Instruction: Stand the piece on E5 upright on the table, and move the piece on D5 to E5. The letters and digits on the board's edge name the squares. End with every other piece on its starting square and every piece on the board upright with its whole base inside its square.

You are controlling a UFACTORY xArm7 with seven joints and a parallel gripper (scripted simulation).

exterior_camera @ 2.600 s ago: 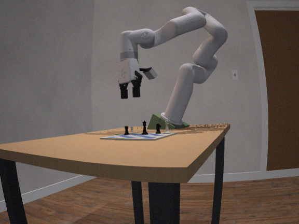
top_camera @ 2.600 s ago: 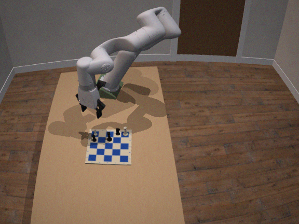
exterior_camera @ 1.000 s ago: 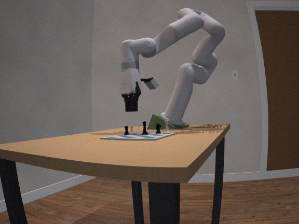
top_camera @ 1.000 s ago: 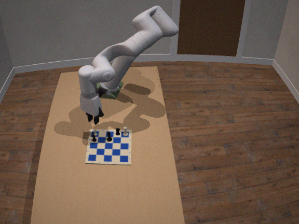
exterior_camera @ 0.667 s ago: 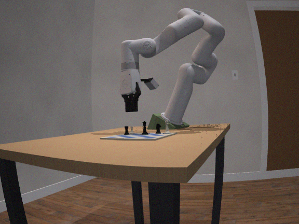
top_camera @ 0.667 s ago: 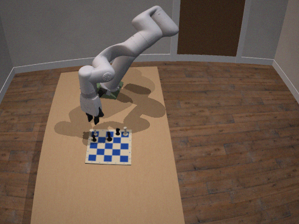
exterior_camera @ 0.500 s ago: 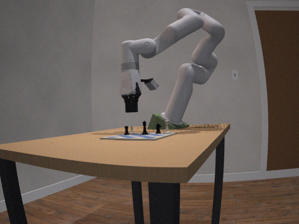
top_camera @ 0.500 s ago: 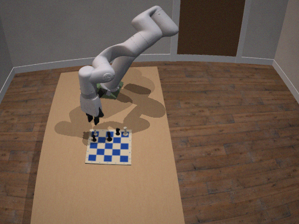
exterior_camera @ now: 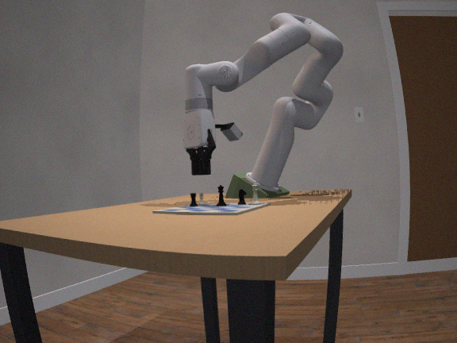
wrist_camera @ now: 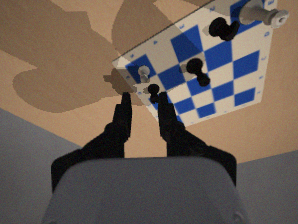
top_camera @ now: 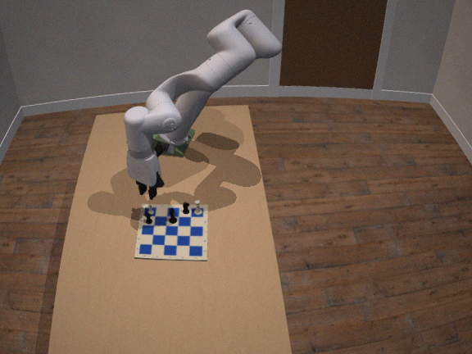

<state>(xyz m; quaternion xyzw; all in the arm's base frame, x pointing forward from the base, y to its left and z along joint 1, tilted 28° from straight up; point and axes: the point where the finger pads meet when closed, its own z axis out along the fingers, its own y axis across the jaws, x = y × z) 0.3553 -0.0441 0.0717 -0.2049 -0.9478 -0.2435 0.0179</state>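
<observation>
The white pawn lies 9 cm below my hand. Round my hand: chessboard 10 cm below, 8 cm to the left, 7 cm ahead; then black knight 11 cm to the left, 8 cm below, 2 cm behind; then black pawn 8 cm below, 4 cm ahead.
</observation>
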